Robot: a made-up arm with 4 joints. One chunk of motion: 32 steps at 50 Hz.
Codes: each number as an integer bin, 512 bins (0 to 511) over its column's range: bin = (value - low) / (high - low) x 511, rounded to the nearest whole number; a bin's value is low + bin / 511 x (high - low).
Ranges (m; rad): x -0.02..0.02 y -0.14..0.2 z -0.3..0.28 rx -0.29..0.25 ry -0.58..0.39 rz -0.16..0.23
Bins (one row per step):
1: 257 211 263 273 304 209
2: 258 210 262 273 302 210
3: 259 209 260 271 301 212
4: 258 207 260 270 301 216
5: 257 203 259 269 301 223
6: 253 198 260 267 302 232
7: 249 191 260 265 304 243
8: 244 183 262 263 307 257
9: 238 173 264 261 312 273
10: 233 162 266 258 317 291
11: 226 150 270 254 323 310
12: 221 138 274 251 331 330
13: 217 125 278 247 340 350
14: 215 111 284 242 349 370
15: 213 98 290 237 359 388
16: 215 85 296 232 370 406
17: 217 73 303 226 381 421
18: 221 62 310 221 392 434
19: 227 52 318 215 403 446
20: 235 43 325 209 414 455
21: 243 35 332 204 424 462
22: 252 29 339 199 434 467
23: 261 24 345 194 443 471
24: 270 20 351 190 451 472
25: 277 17 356 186 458 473
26: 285 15 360 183 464 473
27: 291 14 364 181 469 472
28: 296 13 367 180 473 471
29: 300 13 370 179 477 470
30: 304 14 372 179 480 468
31: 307 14 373 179 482 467
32: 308 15 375 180 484 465
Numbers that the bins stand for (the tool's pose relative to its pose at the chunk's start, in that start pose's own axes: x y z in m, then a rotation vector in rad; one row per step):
1: 0.0001 0.0004 -0.0015 -0.0015 -0.0029 -0.0005
2: 0.0002 -0.0003 -0.0026 -0.0015 -0.0067 0.0003
3: 0.0003 -0.0009 -0.0049 -0.0036 -0.0086 0.0018
4: 0.0002 -0.0023 -0.0049 -0.0047 -0.0086 0.0049
5: 0.0001 -0.0049 -0.0060 -0.0057 -0.0086 0.0102
6: -0.0002 -0.0083 -0.0049 -0.0078 -0.0067 0.0171
7: -0.0005 -0.0129 -0.0049 -0.0100 -0.0029 0.0255
8: -0.0009 -0.0182 -0.0026 -0.0121 0.0028 0.0361
9: -0.0014 -0.0249 -0.0004 -0.0142 0.0123 0.0484
10: -0.0018 -0.0322 0.0019 -0.0174 0.0217 0.0621
11: -0.0023 -0.0402 0.0065 -0.0216 0.0331 0.0766
12: -0.0027 -0.0482 0.0110 -0.0248 0.0483 0.0919
13: -0.0030 -0.0568 0.0155 -0.0290 0.0654 0.1071
14: -0.0032 -0.0661 0.0223 -0.0343 0.0825 0.1224
15: -0.0033 -0.0748 0.0292 -0.0395 0.1015 0.1361
16: -0.0032 -0.0834 0.0360 -0.0448 0.1223 0.1499
17: -0.0030 -0.0914 0.0439 -0.0512 0.1432 0.1613
18: -0.0027 -0.0987 0.0519 -0.0565 0.1641 0.1712
19: -0.0022 -0.1054 0.0609 -0.0628 0.1850 0.1804
20: -0.0016 -0.1114 0.0689 -0.0691 0.2059 0.1873
21: -0.0010 -0.1167 0.0768 -0.0744 0.2249 0.1926
22: -0.0003 -0.1207 0.0848 -0.0797 0.2438 0.1964
23: 0.0004 -0.1240 0.0916 -0.0850 0.2609 0.1995
24: 0.0011 -0.1267 0.0984 -0.0892 0.2761 0.2002
25: 0.0017 -0.1287 0.1041 -0.0934 0.2894 0.2010
26: 0.0023 -0.1300 0.1086 -0.0966 0.3008 0.2010
27: 0.0028 -0.1307 0.1132 -0.0987 0.3103 0.2002
28: 0.0032 -0.1314 0.1166 -0.0998 0.3179 0.1995
29: 0.0035 -0.1314 0.1200 -0.1008 0.3255 0.1987
30: 0.0038 -0.1307 0.1222 -0.1008 0.3312 0.1972
31: 0.0040 -0.1307 0.1234 -0.1008 0.3350 0.1964
32: 0.0041 -0.1300 0.1256 -0.0998 0.3387 0.1949

